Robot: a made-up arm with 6 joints. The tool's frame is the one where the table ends. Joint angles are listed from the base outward.
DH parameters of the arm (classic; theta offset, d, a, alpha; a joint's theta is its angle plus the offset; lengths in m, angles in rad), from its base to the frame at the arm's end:
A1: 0 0.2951 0 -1.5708
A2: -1.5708 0 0.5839 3.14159
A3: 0 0 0 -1.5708
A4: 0 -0.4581 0 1.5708
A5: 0 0.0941 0 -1.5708
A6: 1.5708 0 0 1.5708
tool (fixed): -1.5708 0 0 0
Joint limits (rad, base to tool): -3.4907..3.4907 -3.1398..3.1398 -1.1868..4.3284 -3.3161..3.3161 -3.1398..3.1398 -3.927..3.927
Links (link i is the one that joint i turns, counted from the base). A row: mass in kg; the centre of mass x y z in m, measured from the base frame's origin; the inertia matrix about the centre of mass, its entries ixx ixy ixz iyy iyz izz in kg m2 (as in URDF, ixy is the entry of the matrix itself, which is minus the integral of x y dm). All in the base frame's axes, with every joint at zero. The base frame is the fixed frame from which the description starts. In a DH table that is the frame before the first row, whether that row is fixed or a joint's. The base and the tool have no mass.
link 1: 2.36; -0.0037 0.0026 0.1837; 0.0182 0 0 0.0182 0 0.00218
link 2: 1.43; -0.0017 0.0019 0.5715; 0.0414 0 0 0.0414 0 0.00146
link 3: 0.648; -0.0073 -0.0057 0.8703; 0.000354 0 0 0.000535 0 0.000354
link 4: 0.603; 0.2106 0.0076 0.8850; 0.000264 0 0 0.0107 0 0.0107
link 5: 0.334; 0.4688 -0.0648 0.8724; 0.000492 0 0 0.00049 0 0.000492
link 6: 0.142; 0.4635 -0.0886 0.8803; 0.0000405 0 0 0.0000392 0 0.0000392
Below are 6 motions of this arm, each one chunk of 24 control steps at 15 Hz.
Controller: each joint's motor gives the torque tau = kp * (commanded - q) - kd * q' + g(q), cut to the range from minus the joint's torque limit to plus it. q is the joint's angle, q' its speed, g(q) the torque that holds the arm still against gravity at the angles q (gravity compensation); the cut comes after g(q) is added. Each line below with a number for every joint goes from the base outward.
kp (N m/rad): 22 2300 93 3.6 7.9 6.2
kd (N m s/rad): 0.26 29 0.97 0.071 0.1 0.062
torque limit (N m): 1.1 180 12 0.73 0.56 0.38
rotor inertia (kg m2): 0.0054 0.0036 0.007 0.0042 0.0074 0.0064
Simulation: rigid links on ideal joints. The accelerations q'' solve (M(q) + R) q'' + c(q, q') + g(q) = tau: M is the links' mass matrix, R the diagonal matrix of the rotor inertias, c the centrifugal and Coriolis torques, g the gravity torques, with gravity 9.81 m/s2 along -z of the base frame. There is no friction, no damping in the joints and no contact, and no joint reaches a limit. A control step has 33 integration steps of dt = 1/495 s. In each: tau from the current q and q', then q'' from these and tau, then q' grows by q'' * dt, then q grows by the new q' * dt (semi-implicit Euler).
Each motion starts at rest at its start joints. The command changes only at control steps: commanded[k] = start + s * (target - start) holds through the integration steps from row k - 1 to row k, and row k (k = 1, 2, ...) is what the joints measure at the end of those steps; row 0 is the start. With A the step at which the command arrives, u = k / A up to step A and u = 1 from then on. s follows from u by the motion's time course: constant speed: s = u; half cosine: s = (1 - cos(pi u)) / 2; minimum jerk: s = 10 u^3 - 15 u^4 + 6 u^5; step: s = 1 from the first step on.
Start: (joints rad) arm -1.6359 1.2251 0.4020 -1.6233 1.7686 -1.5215
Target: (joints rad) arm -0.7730 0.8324 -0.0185 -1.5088 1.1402 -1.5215
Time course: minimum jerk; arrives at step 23
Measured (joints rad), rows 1 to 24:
1: -1.6359 1.2247 0.4015 -1.6232 1.7680 -1.5215
2: -1.6355 1.2224 0.3988 -1.6222 1.7642 -1.5215
3: -1.6341 1.2170 0.3929 -1.6193 1.7551 -1.5215
4: -1.6302 1.2077 0.3831 -1.6137 1.7397 -1.5215
5: -1.6219 1.1941 0.3688 -1.6061 1.7176 -1.5215
6: -1.6083 1.1763 0.3498 -1.5998 1.6885 -1.5215
7: -1.5891 1.1544 0.3266 -1.5948 1.6530 -1.5215
8: -1.5640 1.1289 0.2995 -1.5877 1.6118 -1.5214
9: -1.5326 1.1005 0.2693 -1.5783 1.5660 -1.5214
10: -1.4946 1.0699 0.2368 -1.5684 1.5168 -1.5214
11: -1.4495 1.0381 0.2030 -1.5590 1.4658 -1.5214
12: -1.3969 1.0061 0.1689 -1.5494 1.4144 -1.5214
13: -1.3361 0.9747 0.1356 -1.5395 1.3642 -1.5214
14: -1.2667 0.9450 0.1041 -1.5301 1.3167 -1.5214
15: -1.1883 0.9178 0.0754 -1.5215 1.2733 -1.5214
16: -1.1004 0.8938 0.0503 -1.5140 1.2352 -1.5214
17: -1.0029 0.8736 0.0294 -1.5075 1.2032 -1.5213
18: -0.8959 0.8576 0.0131 -1.5021 1.1779 -1.5213
19: -0.7813 0.8459 0.0016 -1.5021 1.1592 -1.5213
20: -0.6698 0.8381 -0.0066 -1.5174 1.1463 -1.5213
21: -0.5646 0.8341 -0.0126 -1.5236 1.1406 -1.5214
22: -0.4663 0.8327 -0.0151 -1.5170 1.1392 -1.5214
23: -0.3757 0.8326 -0.0147 -1.5129 1.1393 -1.5214
24: -0.2930 0.8325 -0.0150 -1.5155 1.1395 -1.5214

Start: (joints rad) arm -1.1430 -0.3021 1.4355 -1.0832 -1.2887 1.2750
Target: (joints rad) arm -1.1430 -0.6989 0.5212 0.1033 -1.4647 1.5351
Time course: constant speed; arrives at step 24
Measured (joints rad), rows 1 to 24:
1: -1.1441 -0.3193 1.3923 -1.0467 -1.2979 1.2887
2: -1.1445 -0.3361 1.3556 -0.9781 -1.3085 1.3035
3: -1.1431 -0.3530 1.3203 -0.9155 -1.3133 1.3101
4: -1.1416 -0.3695 1.2814 -0.8700 -1.3210 1.3216
5: -1.1414 -0.3859 1.2407 -0.8300 -1.3292 1.3343
6: -1.1421 -0.4024 1.2022 -0.7841 -1.3359 1.3436
7: -1.1432 -0.4192 1.1654 -0.7303 -1.3433 1.3545
8: -1.1439 -0.4359 1.1277 -0.6757 -1.3510 1.3660
9: -1.1438 -0.4524 1.0886 -0.6275 -1.3582 1.3764
10: -1.1431 -0.4690 1.0497 -0.5828 -1.3655 1.3872
11: -1.1423 -0.4856 1.0115 -0.5343 -1.3729 1.3983
12: -1.1419 -0.5023 0.9735 -0.4822 -1.3802 1.4090
13: -1.1420 -0.5189 0.9352 -0.4313 -1.3876 1.4198
14: -1.1426 -0.5355 0.8967 -0.3830 -1.3949 1.4307
15: -1.1432 -0.5521 0.8581 -0.3350 -1.4022 1.4415
16: -1.1436 -0.5687 0.8198 -0.2857 -1.4095 1.4523
17: -1.1435 -0.5854 0.7816 -0.2353 -1.4169 1.4632
18: -1.1432 -0.6020 0.7433 -0.1854 -1.4242 1.4740
19: -1.1427 -0.6186 0.7048 -0.1363 -1.4315 1.4848
20: -1.1424 -0.6352 0.6664 -0.0875 -1.4388 1.4957
21: -1.1423 -0.6518 0.6280 -0.0381 -1.4461 1.5065
22: -1.1424 -0.6684 0.5897 0.0118 -1.4534 1.5173
23: -1.1427 -0.6851 0.5514 0.0616 -1.4608 1.5282
24: -1.1431 -0.7017 0.5130 0.1110 -1.4681 1.5390

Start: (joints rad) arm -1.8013 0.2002 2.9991 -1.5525 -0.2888 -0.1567
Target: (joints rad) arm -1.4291 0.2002 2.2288 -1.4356 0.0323 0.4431
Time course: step
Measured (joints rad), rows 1 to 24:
1: -1.7789 0.1928 2.8539 -1.4883 -0.1331 -0.0171
2: -1.6671 0.1891 2.4455 -1.3885 0.1790 0.3870
3: -1.3642 0.2156 2.0074 -1.1985 0.2650 0.7691
4: -1.2230 0.2110 1.8339 -1.3600 0.0679 0.8970
5: -1.1983 0.2119 2.0078 -1.6531 -0.1244 0.7783
6: -1.2834 0.1887 2.3549 -1.5268 -0.0202 0.4187
7: -1.4633 0.1934 2.5080 -1.2035 0.1394 0.1487
8: -1.5669 0.1909 2.3583 -1.0588 0.0478 0.1349
9: -1.5612 0.2093 2.1272 -1.2368 -0.0089 0.3799
10: -1.3961 0.2106 2.1279 -1.6133 0.0415 0.6434
11: -1.2954 0.1958 2.2776 -1.6826 0.0340 0.6533
12: -1.3591 0.1930 2.3055 -1.4452 0.0273 0.4173
13: -1.4963 0.2025 2.2004 -1.3150 0.0393 0.2854
14: -1.4732 0.2053 2.1767 -1.4445 0.0259 0.4132
15: -1.3833 0.1994 2.2403 -1.5252 0.0279 0.5393
16: -1.4227 0.1968 2.2650 -1.4501 0.0387 0.4314
17: -1.4582 0.2004 2.2247 -1.3844 0.0320 0.4025
18: -1.4205 0.2025 2.2048 -1.4236 0.0292 0.4767
19: -1.4145 0.2004 2.2280 -1.4691 0.0334 0.4422
20: -1.4395 0.1987 2.2448 -1.4468 0.0328 0.4261
21: -1.4344 0.1999 2.2313 -1.4160 0.0319 0.4548
22: -1.4212 0.2012 2.2184 -1.4258 0.0329 0.4441
23: -1.4282 0.2005 2.2257 -1.4474 0.0319 0.4364
24: -1.4337 0.1996 2.2355 -1.4434 0.0318 0.4471

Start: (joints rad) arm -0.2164 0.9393 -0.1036 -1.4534 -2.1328 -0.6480
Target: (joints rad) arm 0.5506 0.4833 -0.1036 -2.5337 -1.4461 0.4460
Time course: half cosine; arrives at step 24
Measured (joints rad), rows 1 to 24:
1: -0.2162 0.9369 -0.1041 -1.4567 -2.1293 -0.6422
2: -0.2151 0.9302 -0.1040 -1.4692 -2.1187 -0.6242
3: -0.2114 0.9198 -0.1028 -1.4923 -2.1024 -0.5972
4: -0.2025 0.9058 -0.1024 -1.5230 -2.0814 -0.5633
5: -0.1868 0.8885 -0.1024 -1.5616 -2.0550 -0.5205
6: -0.1632 0.8682 -0.1017 -1.6092 -2.0239 -0.4703
7: -0.1314 0.8452 -0.1008 -1.6645 -1.9889 -0.4145
8: -0.0910 0.8200 -0.1003 -1.7248 -1.9505 -0.3529
9: -0.0413 0.7929 -0.0997 -1.7889 -1.9094 -0.2870
10: 0.0180 0.7643 -0.0989 -1.8568 -1.8661 -0.2181
11: 0.0874 0.7349 -0.0980 -1.9284 -1.8215 -0.1471
12: 0.1656 0.7051 -0.0975 -2.0041 -1.7762 -0.0753
13: 0.2485 0.6754 -0.0973 -2.0831 -1.7311 -0.0040
14: 0.3303 0.6463 -0.0976 -2.1608 -1.6871 0.0656
15: 0.4064 0.6182 -0.0981 -2.2307 -1.6452 0.1325
16: 0.4751 0.5918 -0.0988 -2.2910 -1.6058 0.1954
17: 0.5356 0.5674 -0.0997 -2.3465 -1.5694 0.2532
18: 0.5872 0.5454 -0.1003 -2.3987 -1.5368 0.3049
19: 0.6292 0.5263 -0.1006 -2.4447 -1.5085 0.3497
20: 0.6610 0.5104 -0.1011 -2.4824 -1.4850 0.3868
21: 0.6819 0.4979 -0.1018 -2.5110 -1.4666 0.4155
22: 0.6916 0.4891 -0.1022 -2.5310 -1.4538 0.4354
23: 0.6895 0.4841 -0.1025 -2.5431 -1.4466 0.4461
24: 0.6756 0.4830 -0.1028 -2.5463 -1.4453 0.4474

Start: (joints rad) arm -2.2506 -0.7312 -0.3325 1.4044 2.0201 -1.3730
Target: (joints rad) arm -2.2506 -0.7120 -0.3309 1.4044 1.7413 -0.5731
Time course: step
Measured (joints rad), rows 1 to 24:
1: -2.2502 -0.7074 -0.3255 1.4040 1.8730 -1.2356
2: -2.2498 -0.7126 -0.3392 1.4041 1.6106 -0.8319
3: -2.2505 -0.7118 -0.3318 1.4042 1.6498 -0.2938
4: -2.2515 -0.7122 -0.3265 1.4040 1.8159 0.0065
5: -2.2514 -0.7120 -0.3304 1.4054 1.7428 0.0435
6: -2.2510 -0.7118 -0.3341 1.4047 1.7087 -0.1825
7: -2.2507 -0.7120 -0.3314 1.4038 1.7607 -0.6453
8: -2.2502 -0.7121 -0.3285 1.4042 1.7432 -0.9730
9: -2.2499 -0.7120 -0.3305 1.4045 1.7319 -1.0351
10: -2.2501 -0.7120 -0.3322 1.4045 1.7463 -0.8312
11: -2.2504 -0.7120 -0.3308 1.4044 1.7422 -0.4343
12: -2.2507 -0.7120 -0.3304 1.4044 1.7386 -0.2360
13: -2.2510 -0.7120 -0.3313 1.4044 1.7426 -0.2993
14: -2.2511 -0.7120 -0.3315 1.4045 1.7416 -0.6057
15: -2.2509 -0.7120 -0.3305 1.4044 1.7406 -0.8000
16: -2.2506 -0.7120 -0.3303 1.4042 1.7417 -0.7291
17: -2.2503 -0.7120 -0.3311 1.4043 1.7414 -0.4797
18: -2.2502 -0.7120 -0.3315 1.4046 1.7410 -0.4360
19: -2.2502 -0.7120 -0.3310 1.4046 1.7414 -0.6128
20: -2.2504 -0.7120 -0.3303 1.4043 1.7414 -0.6428
21: -2.2507 -0.7120 -0.3308 1.4042 1.7413 -0.5251
22: -2.2509 -0.7120 -0.3315 1.4045 1.7412 -0.5689
23: -2.2509 -0.7120 -0.3309 1.4045 1.7413 -0.6010
24: -2.2508 -0.7120 -0.3305 1.4044 1.7413 -0.5566

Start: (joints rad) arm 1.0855 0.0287 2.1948 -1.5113 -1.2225 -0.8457
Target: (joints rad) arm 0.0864 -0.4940 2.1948 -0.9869 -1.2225 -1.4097
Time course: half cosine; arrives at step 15
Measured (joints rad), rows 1 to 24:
1: 1.0745 0.0228 2.1921 -1.5021 -1.2225 -0.8538
2: 1.0382 0.0048 2.1941 -1.4763 -1.2223 -0.8777
3: 0.9822 -0.0245 2.2055 -1.4424 -1.2216 -0.9118
4: 0.9144 -0.0628 2.2136 -1.4027 -1.2209 -0.9534
5: 0.8372 -0.1078 2.2143 -1.3547 -1.2208 -1.0045
6: 0.7535 -0.1583 2.2155 -1.3019 -1.2208 -1.0611
7: 0.6661 -0.2126 2.2205 -1.2469 -1.2203 -1.1194
8: 0.5766 -0.2678 2.2239 -1.1895 -1.2200 -1.1785
9: 0.4858 -0.3211 2.2229 -1.1347 -1.2202 -1.2358
10: 0.3938 -0.3705 2.2208 -1.0874 -1.2203 -1.2880
11: 0.3004 -0.4142 2.2197 -1.0447 -1.2203 -1.3332
12: 0.2050 -0.4499 2.2178 -1.0061 -1.2204 -1.3695
13: 0.1105 -0.4760 2.2140 -0.9829 -1.2207 -1.3952
14: 0.0249 -0.4914 2.2087 -0.9841 -1.2212 -1.4091
15: -0.0486 -0.4955 2.2022 -0.9902 -1.2216 -1.4110
16: -0.1114 -0.4940 2.1936 -0.9960 -1.2224 -1.4085
17: -0.1631 -0.4936 2.1906 -1.0074 -1.2230 -1.4097
18: -0.2040 -0.4941 2.1960 -1.0067 -1.2225 -1.4103
19: -0.2343 -0.4944 2.1982 -0.9928 -1.2222 -1.4089
20: -0.2531 -0.4940 2.1951 -0.9905 -1.2226 -1.4095
21: -0.2602 -0.4938 2.1931 -1.0023 -1.2228 -1.4100
22: -0.2565 -0.4940 2.1944 -1.0064 -1.2226 -1.4095
23: -0.2421 -0.4941 2.1958 -0.9986 -1.2225 -1.4094
24: -0.2166 -0.4941 2.1956 -0.9941 -1.2225 -1.4097

